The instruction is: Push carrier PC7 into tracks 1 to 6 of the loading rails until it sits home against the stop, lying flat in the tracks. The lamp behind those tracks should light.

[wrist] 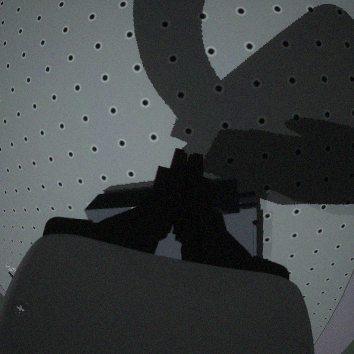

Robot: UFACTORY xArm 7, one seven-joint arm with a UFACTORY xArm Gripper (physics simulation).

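Frame: origin at the arm's base, x ahead, y left, z up, level; millimetres.
Where they show: gripper, fingertip midpoint: (182, 170).
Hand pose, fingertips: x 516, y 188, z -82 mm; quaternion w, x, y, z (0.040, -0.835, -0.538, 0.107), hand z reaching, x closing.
After its pixels a point has its place.
My gripper (182, 170) {x 516, y 188, z -82 mm} is shut and empty, with its black fingertips together near the middle of the wrist view, low over the perforated surface. Carrier PC7 (241, 233) {x 577, y 224, z -95 mm} lies behind the fingers and is mostly hidden by them. Parts of its blue-grey face show at both sides and between the fingers, and its dark near edge runs across behind the fingertips. Its label does not show. Whether the fingertips touch that edge, I cannot tell. The tracks in front of the carrier, the stop and the lamp are hidden behind the gripper body or out of view.
The grey perforated board (70, 115) {x 472, y 102, z -106 mm} spreads around the carrier. A large dark shadow of the arm falls across its upper right. A small pale detail, too small to make out, shows at the far left edge. The board's curved-looking edge and a purple-grey surface (339, 332) {x 875, y 433, z -119 mm} show at the lower right.
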